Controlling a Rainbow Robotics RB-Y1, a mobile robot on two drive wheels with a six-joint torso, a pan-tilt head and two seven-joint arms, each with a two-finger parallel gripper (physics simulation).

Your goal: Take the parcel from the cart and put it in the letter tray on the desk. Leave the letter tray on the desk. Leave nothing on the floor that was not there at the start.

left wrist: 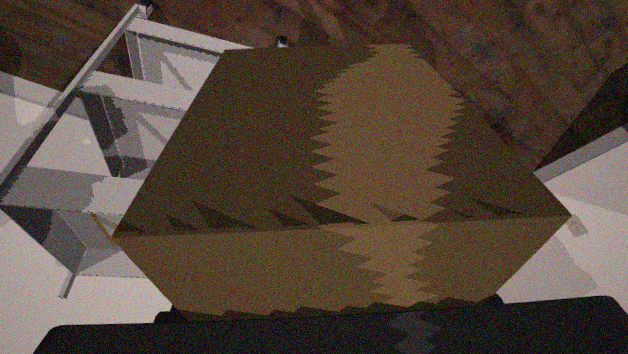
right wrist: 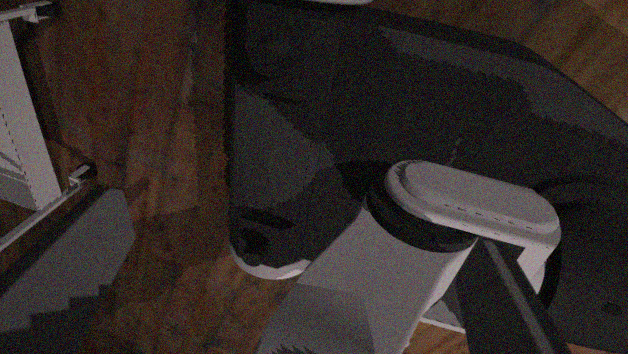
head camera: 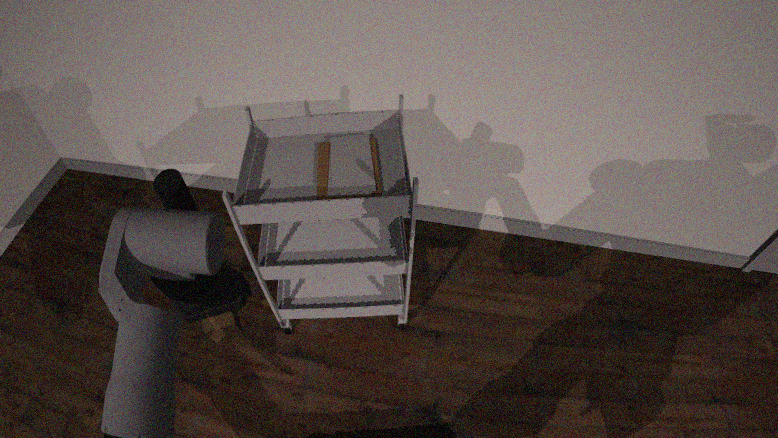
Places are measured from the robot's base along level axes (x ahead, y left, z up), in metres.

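Pixels of known places: left gripper, fingertip midpoint: point(head camera: 221, 310); right gripper, fingertip midpoint: point(right wrist: 299, 238).
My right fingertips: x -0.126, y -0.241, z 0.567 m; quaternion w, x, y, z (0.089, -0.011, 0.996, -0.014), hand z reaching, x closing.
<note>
Behind a point stands the place of what it marks.
The parcel point(head camera: 217, 325) {y 0.220, x 0.143, z 0.939 m} point(left wrist: 385, 150) is a plain brown box. It fills the middle of the left wrist view; in the head view a small part of it shows below the dark hand. My left gripper point(head camera: 217, 299) {y 0.236, x 0.195, z 0.888 m} point(left wrist: 330, 311) is shut on the parcel and holds it above the floor, to the left of the cart in the head view. My right gripper point(right wrist: 299, 238) {y -0.241, x -0.126, z 0.567 m} is open and empty, with its fingers at the lower left and lower right of its view. The white cart point(head camera: 293, 212) {y 0.164, x 0.555, z 0.695 m} point(left wrist: 145, 90) {y -0.002, x 0.553, z 0.428 m} point(right wrist: 30, 125) {y 0.101, x 0.554, z 0.151 m} has three shelves. The desk and the letter tray do not show.
Two orange-brown strips point(head camera: 323, 168) {y 0.096, x 0.720, z 0.673 m} point(head camera: 375, 163) {y -0.042, x 0.725, z 0.673 m} show on the cart's top shelf, with a grey surface between them. A pale wall point(head camera: 381, 48) {y -0.087, x 1.119, z 0.813 m} stands behind the cart. My dark base point(right wrist: 425, 115) {y -0.126, x -0.209, z 0.169 m} fills much of the right wrist view, on the brown wooden floor point(head camera: 353, 369) {y 0.074, x 0.403, z 0.001 m} point(right wrist: 140, 110) {y 0.091, x 0.385, z 0.001 m}.
</note>
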